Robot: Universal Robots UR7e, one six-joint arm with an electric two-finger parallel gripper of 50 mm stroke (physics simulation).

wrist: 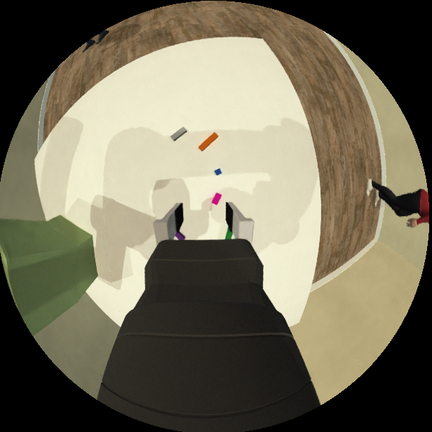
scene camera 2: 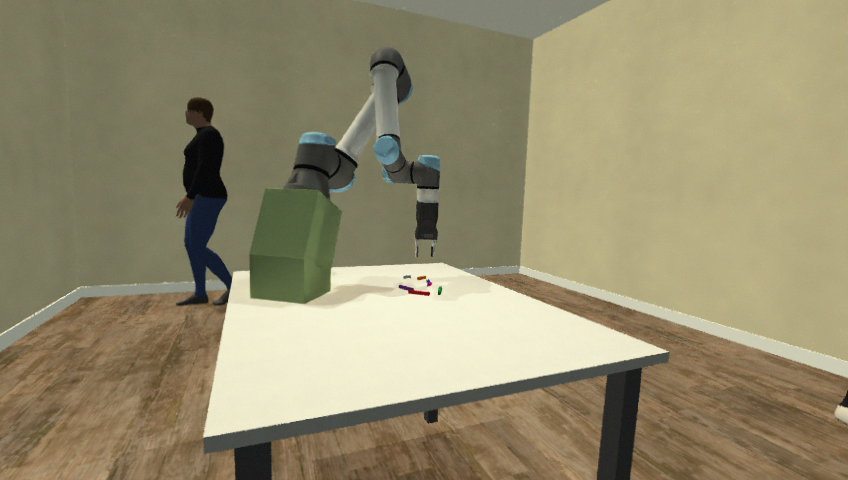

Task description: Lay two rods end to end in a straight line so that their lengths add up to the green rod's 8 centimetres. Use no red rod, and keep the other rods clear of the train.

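Seen in the pictures: gripper, fingertip midpoint: [scene camera 2: 424, 256]; arm's base at its link origin: [scene camera 2: 305, 200].
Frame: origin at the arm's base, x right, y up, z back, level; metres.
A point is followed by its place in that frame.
Observation:
My gripper [scene camera 2: 424, 254] @(x 0.029, y -0.187, z -0.403 m) [wrist: 204, 211] is open and empty, above the table among the rods. The green rod [scene camera 2: 439, 290] @(x 0.151, y -0.281, z -0.415 m) [wrist: 229, 233] lies apart on the right; in the wrist view a finger and the gripper body partly hide it. A purple rod [scene camera 2: 405, 287] @(x 0.078, y -0.284, z -0.321 m) [wrist: 180, 236] is also partly hidden in the wrist view. A red rod [scene camera 2: 418, 292] @(x 0.151, y -0.284, z -0.342 m) lies near the purple one and does not show in the wrist view. A magenta rod [scene camera 2: 429, 283] @(x 0.043, y -0.282, z -0.420 m) [wrist: 216, 198] and a short blue piece [wrist: 218, 172] lie apart. An orange rod [scene camera 2: 421, 277] @(x -0.066, y -0.283, z -0.428 m) [wrist: 208, 141] and a grey rod [scene camera 2: 407, 276] @(x -0.096, y -0.284, z -0.382 m) [wrist: 178, 133] lie farther back, apart, both slanted.
The rods lie on a white table [scene camera 2: 416, 350] @(x 0.592, y -0.291, z -0.187 m) [wrist: 215, 75]. The green pedestal [scene camera 2: 288, 243] @(x 0.140, y -0.122, z 0.056 m) [wrist: 47, 265] of the arm stands at its left. A person in black [scene camera 2: 205, 160] stands behind the table on the left. Another person [wrist: 400, 202] shows at the right of the wrist view.

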